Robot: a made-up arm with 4 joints.
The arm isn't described. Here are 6 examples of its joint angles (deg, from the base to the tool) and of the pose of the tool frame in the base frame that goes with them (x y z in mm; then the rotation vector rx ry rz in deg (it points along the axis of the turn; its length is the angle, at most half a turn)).
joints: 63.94 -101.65 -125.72 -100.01
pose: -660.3 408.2 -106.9 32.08 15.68 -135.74
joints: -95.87 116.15 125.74 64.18
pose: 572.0 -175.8 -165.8 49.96 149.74 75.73
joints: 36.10 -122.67 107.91 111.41
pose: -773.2 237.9 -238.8 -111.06 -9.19 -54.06
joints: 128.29 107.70 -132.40 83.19
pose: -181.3 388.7 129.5 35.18 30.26 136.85
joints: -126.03 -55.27 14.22 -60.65
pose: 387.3 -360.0 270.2 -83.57 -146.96 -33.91
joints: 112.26 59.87 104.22 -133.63
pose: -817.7 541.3 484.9 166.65 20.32 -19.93
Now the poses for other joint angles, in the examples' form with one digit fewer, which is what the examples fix.
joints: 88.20 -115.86 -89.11 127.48
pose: -430 -415 243 1.5 177.8 -18.1
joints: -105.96 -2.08 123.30 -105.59
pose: 1075 129 -12 -52.0 88.0 111.2
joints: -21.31 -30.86 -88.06 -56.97
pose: 315 -72 -239 -76.2 52.1 51.5
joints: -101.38 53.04 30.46 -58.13
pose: 617 286 -356 7.0 -76.3 -101.5
